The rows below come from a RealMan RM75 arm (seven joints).
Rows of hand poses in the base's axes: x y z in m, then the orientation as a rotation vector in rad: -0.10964 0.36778 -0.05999 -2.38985 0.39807 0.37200; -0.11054 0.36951 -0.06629 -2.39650 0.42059 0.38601; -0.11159 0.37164 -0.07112 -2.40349 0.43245 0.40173; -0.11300 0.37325 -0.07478 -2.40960 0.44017 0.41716; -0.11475 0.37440 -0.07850 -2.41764 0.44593 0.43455; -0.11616 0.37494 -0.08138 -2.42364 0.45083 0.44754; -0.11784 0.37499 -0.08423 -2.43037 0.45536 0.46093; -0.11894 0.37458 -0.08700 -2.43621 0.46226 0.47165; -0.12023 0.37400 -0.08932 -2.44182 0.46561 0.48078; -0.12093 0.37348 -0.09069 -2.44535 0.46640 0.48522
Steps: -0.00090 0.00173 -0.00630 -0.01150 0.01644 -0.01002; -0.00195 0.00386 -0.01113 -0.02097 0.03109 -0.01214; -0.00336 0.00547 -0.01479 -0.02871 0.04432 -0.01171; -0.00511 0.00662 -0.01851 -0.03794 0.05838 -0.00894; -0.00652 0.00716 -0.02139 -0.04502 0.06901 -0.00728; -0.00820 0.00721 -0.02424 -0.05278 0.07978 -0.00508; -0.00930 0.00680 -0.02701 -0.06025 0.08928 -0.00541; -0.01059 0.00622 -0.02933 -0.06664 0.09665 -0.00385; -0.01129 0.00570 -0.03070 -0.07032 0.09999 -0.00234
